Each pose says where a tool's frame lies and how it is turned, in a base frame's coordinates. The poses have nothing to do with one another.
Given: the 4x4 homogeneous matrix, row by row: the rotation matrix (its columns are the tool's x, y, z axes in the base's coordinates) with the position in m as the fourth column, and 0 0 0 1 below. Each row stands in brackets.
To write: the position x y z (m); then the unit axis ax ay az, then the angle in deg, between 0 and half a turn. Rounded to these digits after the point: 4 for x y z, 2 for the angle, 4 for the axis.
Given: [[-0.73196 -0.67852 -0.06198 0.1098], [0.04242 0.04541 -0.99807 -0.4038], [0.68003 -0.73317 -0.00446 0.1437], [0 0 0 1]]
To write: 0.1098 -0.4038 0.1437 0.2480 -0.6948 0.6751 147.73
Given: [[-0.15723 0.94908 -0.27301 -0.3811], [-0.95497 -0.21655 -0.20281 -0.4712], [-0.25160 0.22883 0.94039 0.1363], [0 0 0 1]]
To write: -0.3811 -0.4712 0.1363 0.2211 -0.0110 -0.9752 102.51
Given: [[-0.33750 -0.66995 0.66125 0.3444], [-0.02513 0.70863 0.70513 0.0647], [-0.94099 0.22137 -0.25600 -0.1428], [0 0 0 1]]
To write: 0.3444 0.0647 -0.1428 -0.2697 0.8933 0.3595 116.26
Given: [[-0.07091 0.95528 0.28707 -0.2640], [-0.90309 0.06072 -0.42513 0.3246], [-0.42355 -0.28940 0.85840 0.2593], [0 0 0 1]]
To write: -0.2640 0.3246 0.2593 0.0681 0.3563 -0.9319 94.35
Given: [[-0.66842 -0.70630 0.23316 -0.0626], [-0.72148 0.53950 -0.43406 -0.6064], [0.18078 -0.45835 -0.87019 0.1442], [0 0 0 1]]
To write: -0.0626 -0.6064 0.1442 -0.4069 0.8773 -0.2544 178.29
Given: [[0.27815 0.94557 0.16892 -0.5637], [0.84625 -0.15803 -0.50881 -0.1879], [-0.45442 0.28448 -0.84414 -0.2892], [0 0 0 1]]
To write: -0.5637 -0.1879 -0.2892 0.7825 0.6149 -0.0980 149.54
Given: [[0.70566 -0.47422 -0.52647 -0.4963], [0.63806 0.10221 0.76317 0.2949], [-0.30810 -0.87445 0.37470 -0.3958], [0 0 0 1]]
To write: -0.4963 0.2949 -0.3958 -0.8222 -0.1096 0.5585 84.76
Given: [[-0.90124 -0.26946 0.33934 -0.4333], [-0.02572 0.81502 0.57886 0.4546], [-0.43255 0.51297 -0.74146 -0.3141], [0 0 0 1]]
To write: -0.4333 0.4546 -0.3141 -0.0811 0.9504 0.3001 156.04
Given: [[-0.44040 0.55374 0.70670 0.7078], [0.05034 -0.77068 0.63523 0.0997], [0.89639 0.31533 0.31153 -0.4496], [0 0 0 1]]
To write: 0.7078 0.0997 -0.4496 -0.5111 -0.3031 -0.8043 161.76
